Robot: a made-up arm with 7 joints. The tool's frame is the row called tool. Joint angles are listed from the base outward.
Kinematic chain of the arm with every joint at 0, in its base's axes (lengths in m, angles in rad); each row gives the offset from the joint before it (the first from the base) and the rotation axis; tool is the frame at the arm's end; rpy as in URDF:
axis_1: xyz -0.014 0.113 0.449 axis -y
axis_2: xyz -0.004 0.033 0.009 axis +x
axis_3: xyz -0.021 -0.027 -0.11 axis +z
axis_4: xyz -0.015 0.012 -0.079 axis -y
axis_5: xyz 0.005 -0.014 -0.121 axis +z
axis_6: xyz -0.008 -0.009 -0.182 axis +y
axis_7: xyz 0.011 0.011 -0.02 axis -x
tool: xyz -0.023 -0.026 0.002 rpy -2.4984 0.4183 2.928
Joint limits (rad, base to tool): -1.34..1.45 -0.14..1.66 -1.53..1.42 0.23..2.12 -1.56..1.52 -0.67..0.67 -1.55..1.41
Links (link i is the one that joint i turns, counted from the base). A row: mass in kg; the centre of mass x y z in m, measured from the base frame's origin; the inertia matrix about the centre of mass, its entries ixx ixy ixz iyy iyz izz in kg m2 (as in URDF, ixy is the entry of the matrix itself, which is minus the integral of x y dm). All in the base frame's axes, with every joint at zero. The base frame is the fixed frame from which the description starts. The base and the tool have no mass.
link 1: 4.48; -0.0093 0.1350 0.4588; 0.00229 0 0 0.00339 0 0.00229
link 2: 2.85; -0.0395 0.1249 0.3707; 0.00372 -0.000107 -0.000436 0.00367 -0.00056 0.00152
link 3: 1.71; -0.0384 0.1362 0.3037; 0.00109 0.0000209 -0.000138 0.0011 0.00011 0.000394
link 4: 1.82; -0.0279 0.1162 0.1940; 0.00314 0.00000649 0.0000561 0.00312 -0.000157 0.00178
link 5: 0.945; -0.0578 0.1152 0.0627; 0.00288 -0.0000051 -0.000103 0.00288 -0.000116 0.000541
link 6: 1.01; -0.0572 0.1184 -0.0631; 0.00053 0 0 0.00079 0 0.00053
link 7: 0.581; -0.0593 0.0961 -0.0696; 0.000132 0 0 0.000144 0 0.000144
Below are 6 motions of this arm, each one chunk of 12 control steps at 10 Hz.
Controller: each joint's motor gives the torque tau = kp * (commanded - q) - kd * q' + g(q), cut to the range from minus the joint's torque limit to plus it. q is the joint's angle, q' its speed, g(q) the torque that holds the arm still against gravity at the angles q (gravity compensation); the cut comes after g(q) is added. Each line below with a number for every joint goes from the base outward.
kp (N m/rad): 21 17 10 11 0.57 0.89 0.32
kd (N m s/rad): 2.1 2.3 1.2 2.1 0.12 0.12 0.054
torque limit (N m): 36 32 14 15 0.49 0.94 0.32
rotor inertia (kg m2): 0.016 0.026 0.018 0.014 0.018 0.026 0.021
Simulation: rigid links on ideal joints. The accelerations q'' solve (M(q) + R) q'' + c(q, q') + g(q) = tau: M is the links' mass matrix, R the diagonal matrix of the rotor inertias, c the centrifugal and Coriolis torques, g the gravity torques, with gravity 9.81 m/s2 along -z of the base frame. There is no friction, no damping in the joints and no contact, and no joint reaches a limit. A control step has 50 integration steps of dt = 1/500 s. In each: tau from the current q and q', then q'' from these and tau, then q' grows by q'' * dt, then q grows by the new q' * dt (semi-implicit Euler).
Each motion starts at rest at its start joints. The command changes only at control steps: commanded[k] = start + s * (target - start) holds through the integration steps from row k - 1 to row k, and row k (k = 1, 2, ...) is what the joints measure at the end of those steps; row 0 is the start. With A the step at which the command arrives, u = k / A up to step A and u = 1 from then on. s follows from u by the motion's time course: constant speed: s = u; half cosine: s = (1 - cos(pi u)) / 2; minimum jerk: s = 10 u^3 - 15 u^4 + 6 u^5; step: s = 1 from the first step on.
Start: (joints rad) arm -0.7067 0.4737 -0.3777 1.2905 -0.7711 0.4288 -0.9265
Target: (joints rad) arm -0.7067 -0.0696 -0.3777 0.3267 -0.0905 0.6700 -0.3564
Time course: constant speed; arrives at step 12
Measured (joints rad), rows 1 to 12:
1: -0.7008 0.4579 -0.3695 1.2690 -0.7698 0.4296 -0.9251
2: -0.6905 0.4266 -0.3583 1.2234 -0.7602 0.4366 -0.9184
3: -0.6817 0.3876 -0.3505 1.1627 -0.7375 0.4518 -0.9034
4: -0.6777 0.3450 -0.3482 1.0924 -0.7006 0.4734 -0.8776
5: -0.6789 0.3003 -0.3506 1.0153 -0.6505 0.4983 -0.8402
6: -0.6839 0.2543 -0.3560 0.9332 -0.5894 0.5238 -0.7915
7: -0.6913 0.2074 -0.3623 0.8483 -0.5207 0.5484 -0.7331
8: -0.6991 0.1601 -0.3681 0.7623 -0.4478 0.5717 -0.6677
9: -0.7060 0.1130 -0.3725 0.6765 -0.3742 0.5940 -0.5986
10: -0.7111 0.0663 -0.3754 0.5918 -0.3029 0.6157 -0.5291
11: -0.7140 0.0202 -0.3770 0.5088 -0.2356 0.6369 -0.4622
12: -0.7147 -0.0256 -0.3776 0.4275 -0.1729 0.6576 -0.3999

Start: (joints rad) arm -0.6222 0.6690 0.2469 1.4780 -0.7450 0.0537 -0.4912
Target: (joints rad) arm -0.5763 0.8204 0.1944 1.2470 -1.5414 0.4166 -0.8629
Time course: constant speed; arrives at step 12
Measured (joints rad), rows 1 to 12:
1: -0.6198 0.6731 0.2427 1.4734 -0.7530 0.0570 -0.4935
2: -0.6156 0.6818 0.2357 1.4630 -0.7776 0.0680 -0.5012
3: -0.6114 0.6928 0.2293 1.4485 -0.8199 0.0882 -0.5161
4: -0.6079 0.7051 0.2245 1.4309 -0.8767 0.1173 -0.5385
5: -0.6048 0.7180 0.2213 1.4113 -0.9434 0.1531 -0.5679
6: -0.6017 0.7314 0.2189 1.3907 -1.0153 0.1927 -0.6028
7: -0.5984 0.7449 0.2167 1.3697 -1.0888 0.2333 -0.6413
8: -0.5947 0.7584 0.2143 1.3492 -1.1616 0.2723 -0.6818
9: -0.5907 0.7718 0.2113 1.3293 -1.2326 0.3084 -0.7224
10: -0.5865 0.7849 0.2077 1.3099 -1.3018 0.3411 -0.7621
11: -0.5822 0.7978 0.2036 1.2911 -1.3696 0.3709 -0.8000
12: -0.5781 0.8105 0.1991 1.2724 -1.4364 0.3988 -0.8356

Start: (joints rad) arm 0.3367 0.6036 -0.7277 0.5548 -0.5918 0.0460 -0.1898
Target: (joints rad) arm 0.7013 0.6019 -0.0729 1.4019 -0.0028 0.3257 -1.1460
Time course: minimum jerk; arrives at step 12
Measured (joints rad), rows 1 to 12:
1: 0.3365 0.6037 -0.7264 0.5557 -0.5913 0.0463 -0.1900
2: 0.3358 0.6041 -0.7177 0.5618 -0.5873 0.0490 -0.1919
3: 0.3369 0.6053 -0.6940 0.5801 -0.5736 0.0580 -0.1994
4: 0.3452 0.6067 -0.6506 0.6171 -0.5431 0.0780 -0.2189
5: 0.3672 0.6068 -0.5866 0.6771 -0.4911 0.1121 -0.2586
6: 0.4085 0.6031 -0.5056 0.7616 -0.4173 0.1602 -0.3265
7: 0.4709 0.5940 -0.4146 0.8685 -0.3269 0.2164 -0.4278
8: 0.5511 0.5812 -0.3220 0.9923 -0.2291 0.2690 -0.5626
9: 0.6392 0.5698 -0.2358 1.1237 -0.1356 0.3034 -0.7233
10: 0.7200 0.5669 -0.1603 1.2503 -0.0589 0.3084 -0.8955
11: 0.7772 0.5764 -0.0970 1.3577 -0.0097 0.2823 -1.0615
12: 0.8009 0.5954 -0.0477 1.4329 0.0071 0.2364 -1.2055

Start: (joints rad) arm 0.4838 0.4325 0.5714 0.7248 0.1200 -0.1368 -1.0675
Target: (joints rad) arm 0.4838 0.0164 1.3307 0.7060 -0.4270 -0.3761 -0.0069
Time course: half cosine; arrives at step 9
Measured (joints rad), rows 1 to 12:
1: 0.4853 0.4279 0.5832 0.7257 0.1175 -0.1380 -1.0648
2: 0.4900 0.4110 0.6248 0.7291 0.1063 -0.1448 -1.0513
3: 0.4970 0.3787 0.7011 0.7352 0.0792 -0.1628 -1.0155
4: 0.5044 0.3322 0.8057 0.7427 0.0323 -0.1960 -0.9465
5: 0.5095 0.2756 0.9267 0.7493 -0.0343 -0.2435 -0.8378
6: 0.5093 0.2141 1.0509 0.7519 -0.1158 -0.2992 -0.6902
7: 0.5019 0.1526 1.1652 0.7478 -0.2038 -0.3529 -0.5129
8: 0.4876 0.0956 1.2571 0.7361 -0.2886 -0.3932 -0.3218
9: 0.4688 0.0475 1.3153 0.7177 -0.3608 -0.4113 -0.1372
10: 0.4526 0.0109 1.3420 0.6967 -0.4151 -0.4050 0.0223
11: 0.4457 -0.0141 1.3502 0.6790 -0.4509 -0.3814 0.1437
12: 0.4488 -0.0279 1.3488 0.6678 -0.4701 -0.3525 0.2212

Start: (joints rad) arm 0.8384 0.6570 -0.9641 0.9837 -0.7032 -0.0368 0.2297
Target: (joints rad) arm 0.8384 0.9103 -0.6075 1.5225 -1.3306 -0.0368 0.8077
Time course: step
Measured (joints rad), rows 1 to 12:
1: 0.7699 0.7307 -0.8635 1.1518 -0.7545 -0.0342 0.2665
2: 0.7502 0.8189 -0.7697 1.3112 -0.8822 -0.0502 0.3692
3: 0.7906 0.8776 -0.6882 1.4001 -1.0379 -0.0693 0.5090
4: 0.8462 0.9099 -0.6088 1.4525 -1.1869 -0.0715 0.6544
5: 0.8885 0.9276 -0.5443 1.4901 -1.3093 -0.0509 0.7835
6: 0.9070 0.9377 -0.5073 1.5179 -1.3956 -0.0153 0.8849
7: 0.9040 0.9409 -0.5014 1.5341 -1.4438 0.0205 0.9536
8: 0.8875 0.9370 -0.5208 1.5389 -1.4572 0.0425 0.9885
9: 0.8657 0.9278 -0.5545 1.5355 -1.4435 0.0436 0.9922
10: 0.8446 0.9168 -0.5906 1.5290 -1.4127 0.0247 0.9707
11: 0.8280 0.9073 -0.6204 1.5230 -1.3757 -0.0070 0.9322
12: 0.8182 0.9010 -0.6392 1.5194 -1.3412 -0.0414 0.8855

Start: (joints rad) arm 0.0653 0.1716 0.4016 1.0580 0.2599 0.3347 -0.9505
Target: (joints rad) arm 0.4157 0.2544 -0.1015 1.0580 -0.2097 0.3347 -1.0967
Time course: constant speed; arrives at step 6
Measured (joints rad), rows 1 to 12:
1: 0.0769 0.1831 0.3751 1.0471 0.2446 0.3375 -0.9551
2: 0.1102 0.2012 0.3177 1.0303 0.2019 0.3480 -0.9684
3: 0.1640 0.2177 0.2386 1.0179 0.1372 0.3644 -0.9897
4: 0.2317 0.2299 0.1476 1.0144 0.0618 0.3796 -1.0157
5: 0.3062 0.2385 0.0526 1.0199 -0.0153 0.3862 -1.0429
6: 0.3814 0.2455 -0.0406 1.0314 -0.0904 0.3798 -1.0693
7: 0.4374 0.2399 -0.0945 1.0562 -0.1526 0.3562 -1.0908
8: 0.4659 0.2303 -0.1147 1.0852 -0.1955 0.3169 -1.1059
9: 0.4727 0.2259 -0.1194 1.1055 -0.2213 0.2740 -1.1157
10: 0.4651 0.2281 -0.1175 1.1121 -0.2338 0.2422 -1.1207
11: 0.4500 0.2349 -0.1127 1.1061 -0.2366 0.2314 -1.1218
12: 0.4330 0.2434 -0.1073 1.0921 -0.2332 0.2439 -1.1195

